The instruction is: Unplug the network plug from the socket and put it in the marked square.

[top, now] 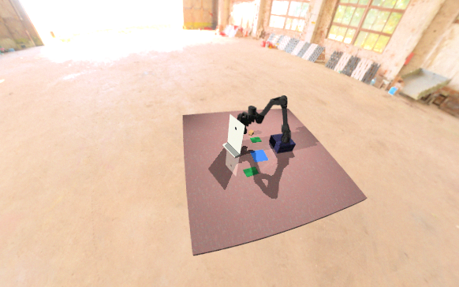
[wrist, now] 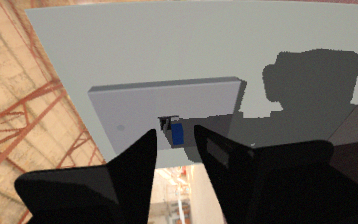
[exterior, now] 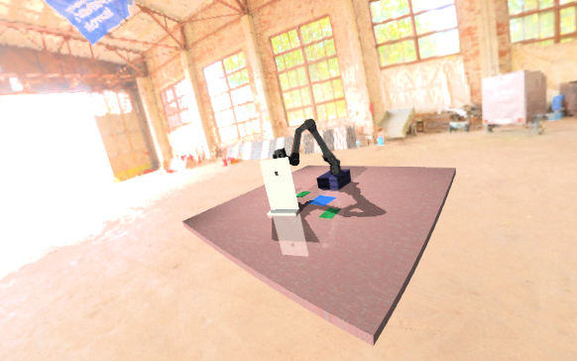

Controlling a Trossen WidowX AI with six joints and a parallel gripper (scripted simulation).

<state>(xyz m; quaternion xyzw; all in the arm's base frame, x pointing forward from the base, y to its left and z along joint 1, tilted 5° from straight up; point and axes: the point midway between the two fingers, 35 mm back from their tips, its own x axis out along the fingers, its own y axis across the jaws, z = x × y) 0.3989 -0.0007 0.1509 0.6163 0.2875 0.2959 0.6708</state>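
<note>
My gripper tip is 1 cm short of the network plug. The rest, counted from my gripper tip: blue square 21 cm below, 19 cm behind, 8 cm to the left; then white upright panel 8 cm below, 2 cm ahead, 1 cm to the left.
</note>
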